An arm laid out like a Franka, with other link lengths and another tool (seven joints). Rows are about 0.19 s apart.
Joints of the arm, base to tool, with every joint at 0 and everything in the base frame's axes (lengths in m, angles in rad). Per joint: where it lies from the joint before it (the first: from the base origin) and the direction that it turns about. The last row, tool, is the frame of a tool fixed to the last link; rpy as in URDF.
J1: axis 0 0 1 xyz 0.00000 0.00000 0.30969
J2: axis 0 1 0 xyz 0.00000 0.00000 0.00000
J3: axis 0 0 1 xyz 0.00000 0.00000 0.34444
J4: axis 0 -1 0 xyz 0.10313 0.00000 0.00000
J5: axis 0 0 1 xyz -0.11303 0.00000 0.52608
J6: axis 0 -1 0 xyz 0.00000 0.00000 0.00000
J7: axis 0 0 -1 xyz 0.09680 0.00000 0.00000
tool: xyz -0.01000 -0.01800 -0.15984 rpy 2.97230 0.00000 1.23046
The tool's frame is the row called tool.
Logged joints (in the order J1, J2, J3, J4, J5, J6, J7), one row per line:
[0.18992, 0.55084, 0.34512, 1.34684, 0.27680, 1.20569, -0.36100]
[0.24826, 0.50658, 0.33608, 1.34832, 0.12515, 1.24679, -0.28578]
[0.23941, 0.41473, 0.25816, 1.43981, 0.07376, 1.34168, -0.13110]
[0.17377, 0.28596, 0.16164, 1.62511, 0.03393, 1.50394, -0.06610]
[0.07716, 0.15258, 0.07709, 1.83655, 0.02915, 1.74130, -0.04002]
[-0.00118, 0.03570, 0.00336, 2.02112, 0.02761, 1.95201, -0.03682]
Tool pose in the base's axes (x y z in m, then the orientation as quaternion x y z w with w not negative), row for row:
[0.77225, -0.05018, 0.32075, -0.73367, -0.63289, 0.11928, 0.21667]
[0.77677, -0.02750, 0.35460, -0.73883, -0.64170, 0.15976, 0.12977]
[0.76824, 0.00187, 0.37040, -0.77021, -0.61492, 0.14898, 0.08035]
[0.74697, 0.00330, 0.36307, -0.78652, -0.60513, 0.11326, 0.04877]
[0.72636, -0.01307, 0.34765, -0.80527, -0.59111, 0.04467, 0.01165]
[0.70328, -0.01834, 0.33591, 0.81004, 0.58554, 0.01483, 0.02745]
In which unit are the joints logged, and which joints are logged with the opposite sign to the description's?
The joints are logged in radians. Opposite sign: J3, J4.
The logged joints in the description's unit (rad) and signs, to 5 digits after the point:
[0.18992, 0.55084, -0.34512, -1.34684, 0.27680, 1.20569, -0.36100]
[0.24826, 0.50658, -0.33608, -1.34832, 0.12515, 1.24679, -0.28578]
[0.23941, 0.41473, -0.25816, -1.43981, 0.07376, 1.34168, -0.13110]
[0.17377, 0.28596, -0.16164, -1.62511, 0.03393, 1.50394, -0.06610]
[0.07716, 0.15258, -0.07709, -1.83655, 0.02915, 1.74130, -0.04002]
[-0.00118, 0.03570, -0.00336, -2.02112, 0.02761, 1.95201, -0.03682]

